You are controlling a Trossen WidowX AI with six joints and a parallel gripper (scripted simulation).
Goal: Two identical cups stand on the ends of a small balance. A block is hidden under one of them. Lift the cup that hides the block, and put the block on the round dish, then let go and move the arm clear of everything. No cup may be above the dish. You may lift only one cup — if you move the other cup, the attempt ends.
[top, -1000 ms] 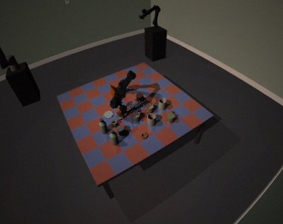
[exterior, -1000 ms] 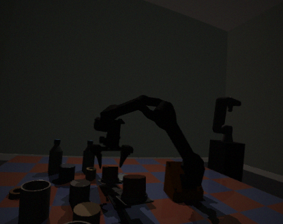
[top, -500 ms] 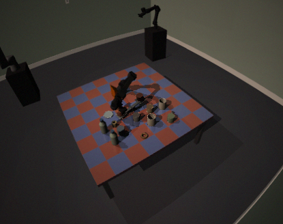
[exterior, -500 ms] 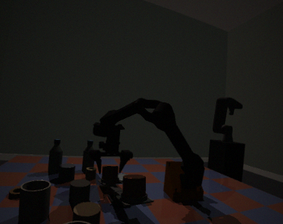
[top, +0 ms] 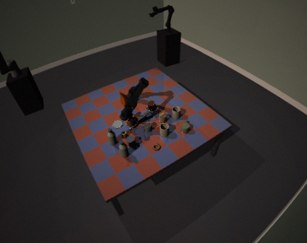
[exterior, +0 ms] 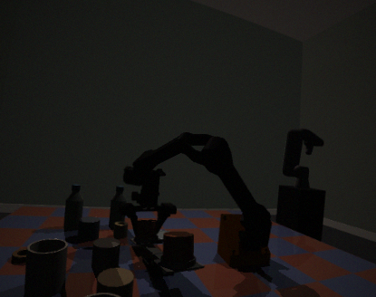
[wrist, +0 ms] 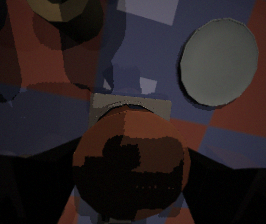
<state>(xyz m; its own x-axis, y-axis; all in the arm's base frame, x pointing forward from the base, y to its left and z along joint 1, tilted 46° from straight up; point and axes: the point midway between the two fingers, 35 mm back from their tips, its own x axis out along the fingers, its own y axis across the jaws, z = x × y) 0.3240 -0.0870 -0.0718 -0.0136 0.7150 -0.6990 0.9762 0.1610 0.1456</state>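
Right now my gripper tip is 80 mm past the round dish, 100 mm to the left of it and 40 mm above it. The rest, counted from my gripper tip: balance beam (30 mm behind, 130 mm to the left, 10 mm below); then pale block (right at my gripper tip).
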